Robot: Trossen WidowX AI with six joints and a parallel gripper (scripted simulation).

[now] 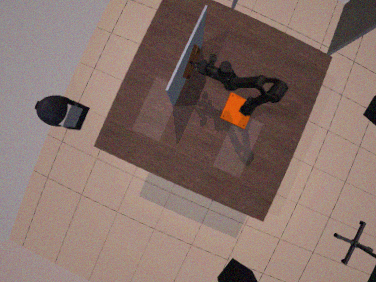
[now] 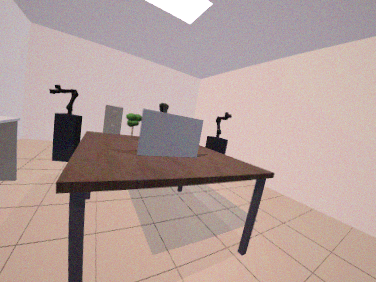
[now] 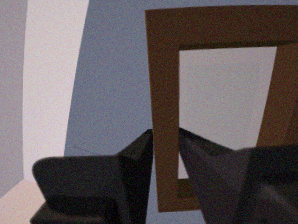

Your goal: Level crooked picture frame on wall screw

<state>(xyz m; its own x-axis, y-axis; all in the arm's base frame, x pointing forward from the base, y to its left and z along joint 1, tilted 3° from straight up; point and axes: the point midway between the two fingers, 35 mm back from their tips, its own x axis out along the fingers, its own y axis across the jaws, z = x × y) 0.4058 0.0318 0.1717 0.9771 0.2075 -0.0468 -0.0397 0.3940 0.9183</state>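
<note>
Right now my gripper tip is 5 cm above the brown picture frame, 2 cm to the left of it and 1 cm short of it. Round my gripper tip: wall panel (5 cm below, 2 cm ahead, 1 cm to the right).
</note>
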